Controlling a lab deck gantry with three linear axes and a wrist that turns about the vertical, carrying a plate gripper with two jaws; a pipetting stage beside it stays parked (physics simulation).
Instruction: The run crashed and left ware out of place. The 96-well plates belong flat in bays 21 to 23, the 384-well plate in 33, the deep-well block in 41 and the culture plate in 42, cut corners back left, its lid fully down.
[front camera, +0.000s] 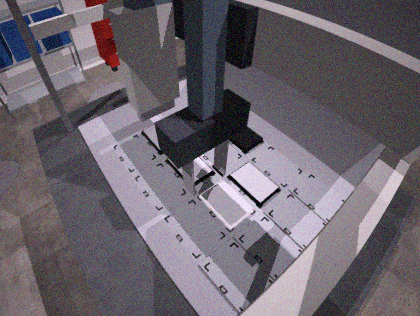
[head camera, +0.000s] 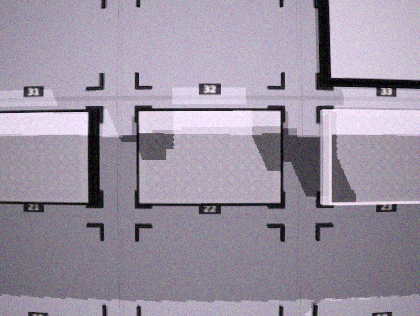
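Pixels of known places: gripper, between the fingertips: (front camera: 205, 180); robot's base, origin of its link: (front camera: 114, 147).
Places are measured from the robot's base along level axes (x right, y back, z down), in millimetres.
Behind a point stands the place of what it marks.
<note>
White-topped plates with black sides lie in bay 21 (head camera: 45, 165) @[x -143, y -85, z -14 mm] (front camera: 151, 143) @[x -107, y -72, z -6 mm] and bay 22 (head camera: 210, 172) @[x -137, y -229, z -14 mm]. A clear-sided, pale plate (head camera: 375, 170) @[x -138, y -371, z -14 mm] (front camera: 226, 204) @[x -145, y -398, z -14 mm] lies in bay 23. Another white-topped, black-sided plate (front camera: 254, 182) @[x -254, y -396, z -14 mm] (head camera: 375, 40) @[x -252, y -373, z -14 mm] lies in bay 33. All look flat; their wells cannot be made out. A solid black piece of ware (front camera: 246, 139) @[x -357, y -261, z -17 mm] is partly behind the gripper, near bay 42. Bay 41 is hidden in the front view and outside the head view. My gripper (front camera: 206, 182) @[x -105, y -358, z -114 mm] is low over bay 22, its jaws apart, holding nothing visible.
The parked grey pipetting stage (front camera: 150, 65) hangs at the back left of the gripper. A pale wall panel (front camera: 325, 240) @[x -11, y -612, z -400 mm] borders the deck at the front right. Shadows cross bays 22 and 23. A red cabinet (front camera: 102, 37) and blue bins (front camera: 20, 37) stand beyond the deck.
</note>
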